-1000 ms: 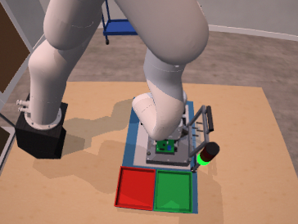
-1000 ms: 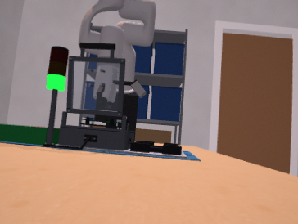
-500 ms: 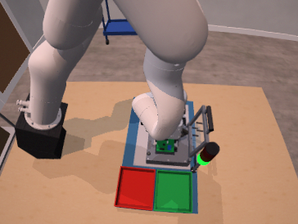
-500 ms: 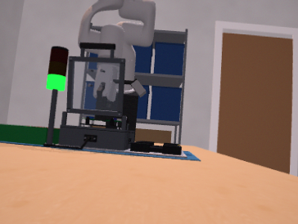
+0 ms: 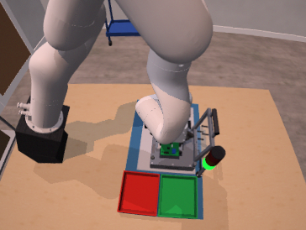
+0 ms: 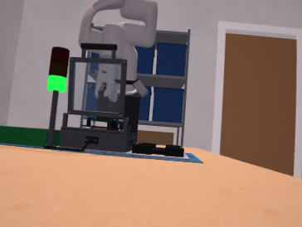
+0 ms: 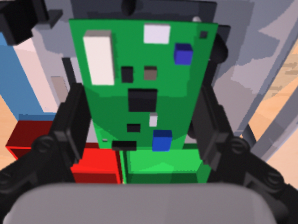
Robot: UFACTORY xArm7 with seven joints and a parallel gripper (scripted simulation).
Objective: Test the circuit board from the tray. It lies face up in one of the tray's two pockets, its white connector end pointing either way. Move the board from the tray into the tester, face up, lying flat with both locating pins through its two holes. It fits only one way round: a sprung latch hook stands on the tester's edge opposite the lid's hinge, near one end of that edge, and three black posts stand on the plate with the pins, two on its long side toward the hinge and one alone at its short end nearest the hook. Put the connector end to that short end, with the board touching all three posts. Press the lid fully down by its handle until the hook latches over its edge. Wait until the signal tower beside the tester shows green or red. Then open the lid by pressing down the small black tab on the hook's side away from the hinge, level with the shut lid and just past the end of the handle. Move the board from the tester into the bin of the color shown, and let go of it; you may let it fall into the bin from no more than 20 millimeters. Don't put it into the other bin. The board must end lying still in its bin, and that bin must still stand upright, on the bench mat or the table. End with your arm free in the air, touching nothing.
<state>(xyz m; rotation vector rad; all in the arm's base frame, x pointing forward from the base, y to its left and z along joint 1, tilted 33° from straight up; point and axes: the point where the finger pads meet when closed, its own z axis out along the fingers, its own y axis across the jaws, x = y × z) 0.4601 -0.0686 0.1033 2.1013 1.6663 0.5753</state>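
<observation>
My gripper is now 1 cm short of the tester's plate and 3 cm above it. Also, from my hand: tester's clear lid 11 cm ahead, 3 cm to the right, 9 cm above; then latch hook 5 cm behind, 7 cm to the left, 1 cm below; then green circuit board 1 cm below.
</observation>
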